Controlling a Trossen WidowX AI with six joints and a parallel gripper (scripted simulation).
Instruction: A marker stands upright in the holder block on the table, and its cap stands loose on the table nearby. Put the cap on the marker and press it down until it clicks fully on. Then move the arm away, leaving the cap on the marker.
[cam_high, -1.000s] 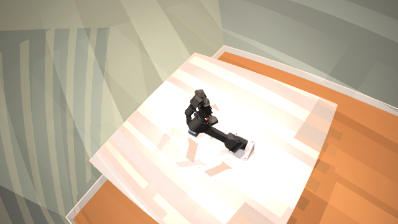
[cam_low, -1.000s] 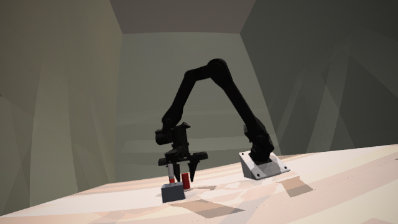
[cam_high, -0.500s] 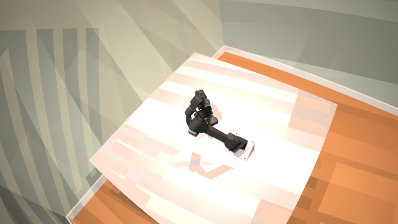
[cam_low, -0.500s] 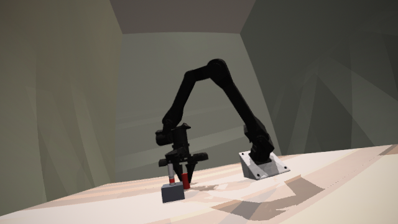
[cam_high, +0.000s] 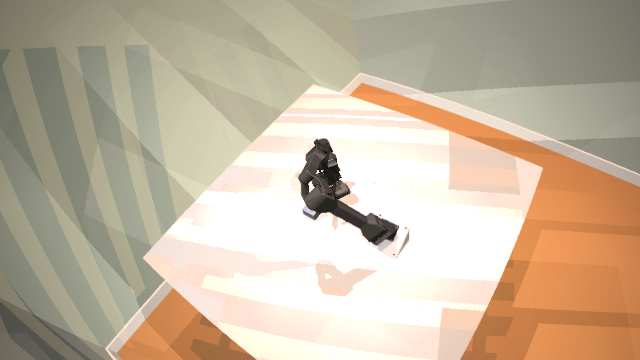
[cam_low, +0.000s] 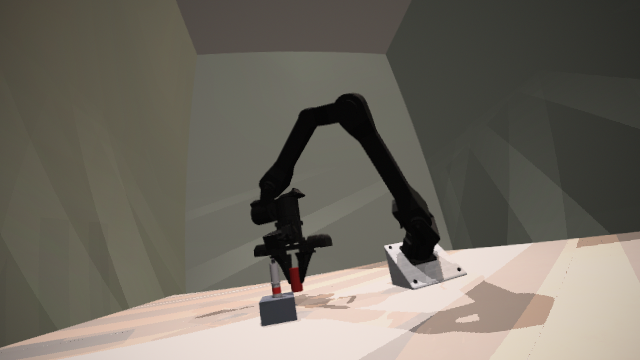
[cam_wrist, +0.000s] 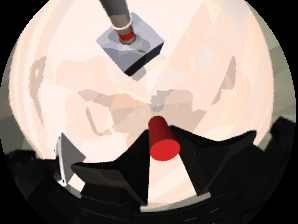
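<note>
The dark grey holder block lies 40 mm ahead of my gripper tip, 110 mm to the left of it and 20 mm below it. From my gripper tip the other things lie so: red cap: 10 mm above.
</note>
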